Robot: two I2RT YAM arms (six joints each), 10 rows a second.
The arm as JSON. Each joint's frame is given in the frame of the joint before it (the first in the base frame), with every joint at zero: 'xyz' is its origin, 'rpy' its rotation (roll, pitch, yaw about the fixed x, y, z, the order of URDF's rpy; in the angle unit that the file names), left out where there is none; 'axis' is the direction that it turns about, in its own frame. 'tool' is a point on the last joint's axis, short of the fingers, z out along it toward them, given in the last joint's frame.
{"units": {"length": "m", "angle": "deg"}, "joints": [
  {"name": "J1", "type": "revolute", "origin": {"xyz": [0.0, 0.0, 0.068]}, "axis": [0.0, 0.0, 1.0]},
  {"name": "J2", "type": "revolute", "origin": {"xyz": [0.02, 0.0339, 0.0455]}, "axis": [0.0, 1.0, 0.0]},
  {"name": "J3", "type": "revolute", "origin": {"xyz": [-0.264, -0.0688, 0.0]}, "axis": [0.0, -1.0, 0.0]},
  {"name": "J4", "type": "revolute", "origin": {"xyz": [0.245, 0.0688, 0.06]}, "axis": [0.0, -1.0, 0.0]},
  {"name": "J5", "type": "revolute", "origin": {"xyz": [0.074, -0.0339, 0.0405]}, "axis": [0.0, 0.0, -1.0]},
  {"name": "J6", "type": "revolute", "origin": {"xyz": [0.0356, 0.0, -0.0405]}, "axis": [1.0, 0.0, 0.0]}
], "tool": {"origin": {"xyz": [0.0, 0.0, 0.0], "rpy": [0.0, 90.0, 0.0]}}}
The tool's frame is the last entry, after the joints.
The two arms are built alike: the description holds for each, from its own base.
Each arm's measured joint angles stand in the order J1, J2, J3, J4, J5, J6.
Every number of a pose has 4 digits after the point. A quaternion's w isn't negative.
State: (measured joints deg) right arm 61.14 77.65 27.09 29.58 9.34 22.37; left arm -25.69 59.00 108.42 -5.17 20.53 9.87
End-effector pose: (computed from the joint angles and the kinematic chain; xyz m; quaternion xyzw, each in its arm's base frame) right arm 0.1341 0.2314 0.1812 -0.2291 0.7900 0.3260 0.4659; left arm 0.0619 -0.0436 0.6398 0.2731 0.3141 -0.1934 0.8884
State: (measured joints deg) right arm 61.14 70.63 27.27 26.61 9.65 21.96; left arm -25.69 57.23 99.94 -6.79 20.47 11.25
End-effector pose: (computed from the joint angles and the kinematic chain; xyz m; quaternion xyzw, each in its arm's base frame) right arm 0.1289 0.2215 0.2065 -0.2209 0.7702 0.3438 0.4897; left arm 0.0878 -0.0560 0.6087 0.2918 0.3742 -0.1903 0.8594
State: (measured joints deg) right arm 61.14 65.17 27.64 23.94 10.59 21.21; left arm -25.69 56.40 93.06 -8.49 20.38 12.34
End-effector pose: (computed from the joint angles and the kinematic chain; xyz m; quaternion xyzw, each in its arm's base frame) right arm 0.1244 0.2122 0.2258 -0.2135 0.7549 0.3509 0.5113; left arm 0.1111 -0.0672 0.5785 0.3082 0.4286 -0.1884 0.8281
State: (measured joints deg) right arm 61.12 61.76 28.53 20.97 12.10 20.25; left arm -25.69 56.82 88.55 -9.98 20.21 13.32
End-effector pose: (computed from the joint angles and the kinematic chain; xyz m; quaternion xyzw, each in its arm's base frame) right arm 0.1221 0.2059 0.2389 -0.2083 0.7486 0.3446 0.5267; left arm 0.1317 -0.0770 0.5541 0.3213 0.4721 -0.1857 0.7996
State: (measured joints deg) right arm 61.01 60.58 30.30 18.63 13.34 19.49; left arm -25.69 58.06 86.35 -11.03 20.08 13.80
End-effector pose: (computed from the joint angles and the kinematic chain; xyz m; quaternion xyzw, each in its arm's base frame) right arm 0.1228 0.2047 0.2498 -0.2043 0.7460 0.3367 0.5370; left arm 0.1481 -0.0848 0.5384 0.3294 0.5022 -0.1849 0.7779
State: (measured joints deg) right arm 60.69 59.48 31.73 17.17 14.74 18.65; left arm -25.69 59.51 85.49 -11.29 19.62 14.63
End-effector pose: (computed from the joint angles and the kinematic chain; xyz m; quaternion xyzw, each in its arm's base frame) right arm 0.1241 0.2025 0.2600 -0.1972 0.7416 0.3285 0.5507; left arm 0.1607 -0.0905 0.5295 0.3341 0.5186 -0.1788 0.7665
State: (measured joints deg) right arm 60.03 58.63 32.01 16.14 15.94 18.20; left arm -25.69 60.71 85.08 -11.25 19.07 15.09
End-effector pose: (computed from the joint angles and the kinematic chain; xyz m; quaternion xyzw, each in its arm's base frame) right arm 0.1258 0.1986 0.2631 -0.1889 0.7428 0.3169 0.5587; left arm 0.1699 -0.0946 0.5239 0.3352 0.5295 -0.1739 0.7596
